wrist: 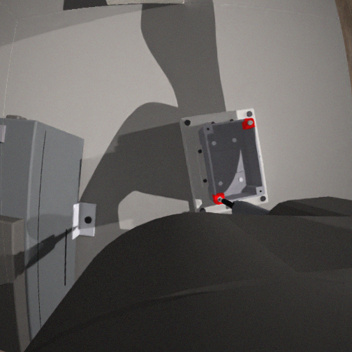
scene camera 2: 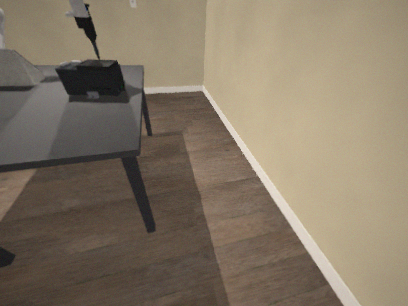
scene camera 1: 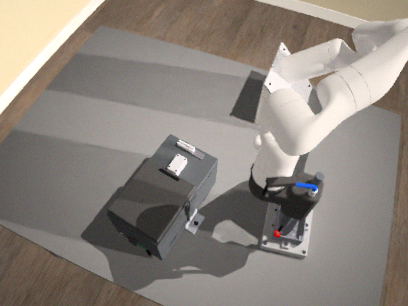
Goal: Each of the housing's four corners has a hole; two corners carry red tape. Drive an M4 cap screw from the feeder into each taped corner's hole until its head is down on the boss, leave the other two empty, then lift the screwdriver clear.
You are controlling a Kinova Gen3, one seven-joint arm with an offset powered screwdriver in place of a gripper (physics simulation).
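Places are measured from the arm's base along level axes (x ahead, y left, z up), in metres.
Pixels of known places: hand, its tool point: [scene camera 1: 278,231]; arm's base, origin of its link: [scene camera 1: 288,70].
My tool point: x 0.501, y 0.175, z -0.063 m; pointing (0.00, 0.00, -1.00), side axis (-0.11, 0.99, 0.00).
Observation:
For each thing: its middle in the pictures, then the offset to it from my tool point. "pt": a spot on its surface instead. Level surfaces: height alone.
- screwdriver, middle of its body: [scene camera 1: 281,227] [scene camera 2: 99,59] dx +0.000, dy +0.000, dz +0.032 m
- dark feeder box, middle of its body: [scene camera 1: 166,195] [scene camera 2: 93,77] dx +0.053, dy -0.313, dz +0.002 m
- pale plate, a spot on its surface: [scene camera 1: 297,251] pt dx +0.008, dy +0.073, dz -0.056 m
- small white bracket, middle of its body: [scene camera 1: 196,223] dx +0.058, dy -0.217, dz -0.080 m
- grey table, height of its surface: dz -0.084 m
The screwdriver [scene camera 1: 280,229] [scene camera 2: 99,58] [wrist: 223,201] reaches down to the near taped corner [scene camera 1: 277,233] [wrist: 218,199] of the grey housing [wrist: 206,160]. Its black tip meets a small grey spot at that hole in the wrist view; whether this is a screw head, and whether it is seated, is too small to tell. The far taped corner [wrist: 248,123] shows a round grey head-like spot on red. The two untaped corners [wrist: 208,129] [wrist: 260,190] show small dark holes. The dark feeder box [scene camera 1: 150,200] [scene camera 2: 95,80] [wrist: 57,200] stands apart from the housing.
The housing sits on a pale plate [scene camera 1: 297,251] [wrist: 192,165] with dark holes. A small white bracket [scene camera 1: 195,222] [wrist: 86,220] is beside the feeder box. The arm's sloped pale base [scene camera 2: 17,70] stands on the grey table [scene camera 1: 350,200] [scene camera 2: 90,130].

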